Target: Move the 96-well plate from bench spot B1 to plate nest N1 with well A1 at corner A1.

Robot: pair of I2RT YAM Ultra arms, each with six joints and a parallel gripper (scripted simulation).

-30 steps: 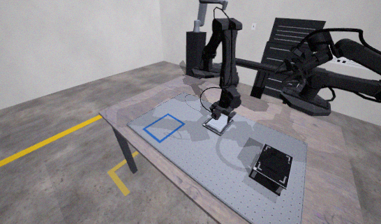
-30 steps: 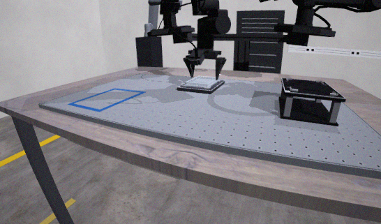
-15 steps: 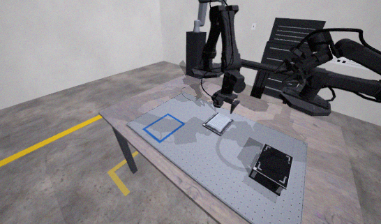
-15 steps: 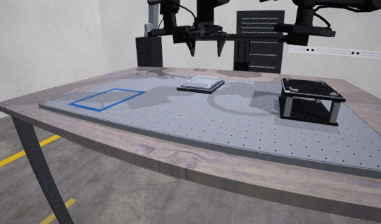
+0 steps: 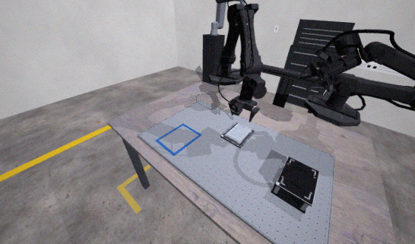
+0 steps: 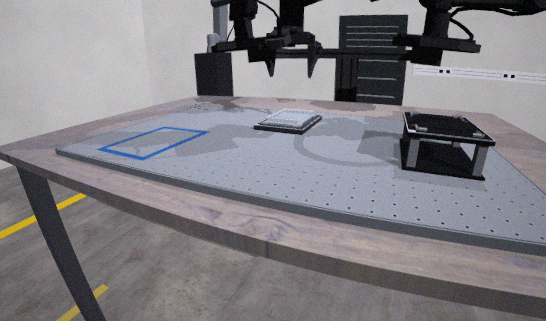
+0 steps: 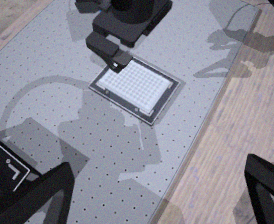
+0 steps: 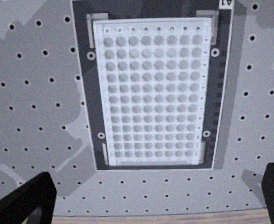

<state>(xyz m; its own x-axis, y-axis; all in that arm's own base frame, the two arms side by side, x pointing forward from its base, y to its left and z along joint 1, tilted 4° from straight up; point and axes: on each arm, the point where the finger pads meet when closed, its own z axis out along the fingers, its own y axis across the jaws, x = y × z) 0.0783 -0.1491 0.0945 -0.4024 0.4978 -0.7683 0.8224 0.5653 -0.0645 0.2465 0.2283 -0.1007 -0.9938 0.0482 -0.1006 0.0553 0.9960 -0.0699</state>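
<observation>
Right now the white 96-well plate is 140 mm ahead of my left hand, 190 mm to the right of it and 300 mm below it.
</observation>
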